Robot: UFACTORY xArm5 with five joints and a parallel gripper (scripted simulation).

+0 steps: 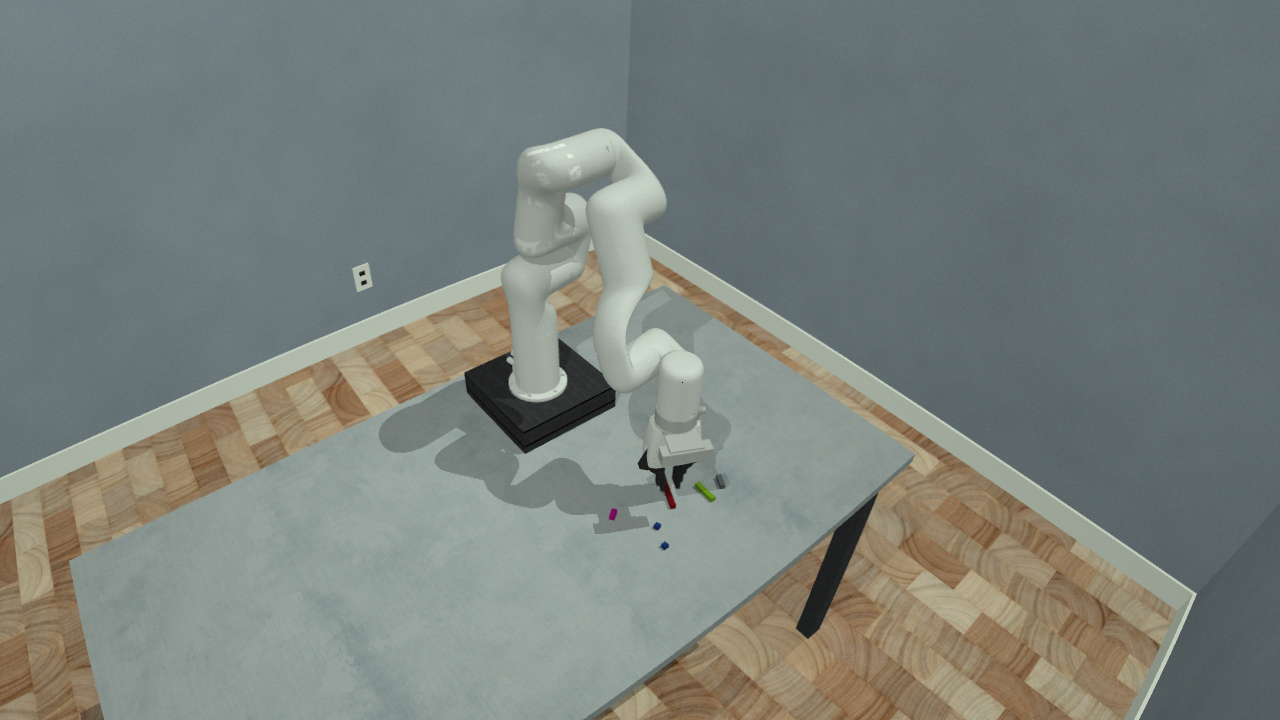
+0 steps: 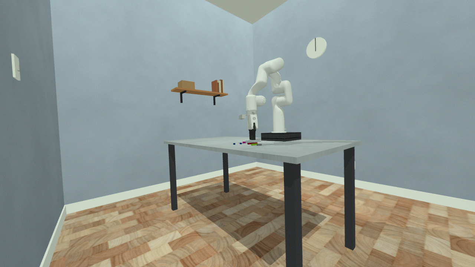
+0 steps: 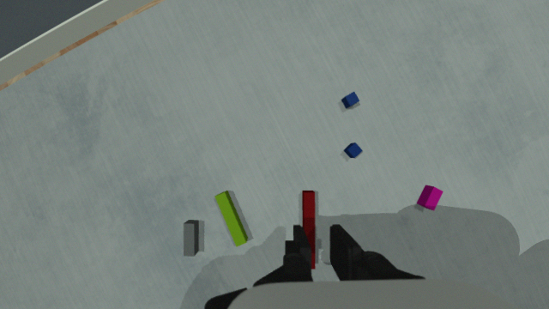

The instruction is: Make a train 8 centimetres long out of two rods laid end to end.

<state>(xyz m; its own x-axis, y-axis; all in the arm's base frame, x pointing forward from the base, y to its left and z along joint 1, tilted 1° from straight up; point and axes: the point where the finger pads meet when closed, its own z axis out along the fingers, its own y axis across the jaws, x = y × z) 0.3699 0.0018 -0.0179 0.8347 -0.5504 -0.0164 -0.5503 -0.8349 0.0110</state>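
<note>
The red rod lies 50 mm below my hand. From my hand the other things lie so: lime rod 50 mm to the left, 50 mm below, 50 mm ahead; then magenta rod 110 mm to the right, 50 mm below, 40 mm behind; then grey rod 100 mm to the left, 60 mm ahead, 50 mm below.
</note>
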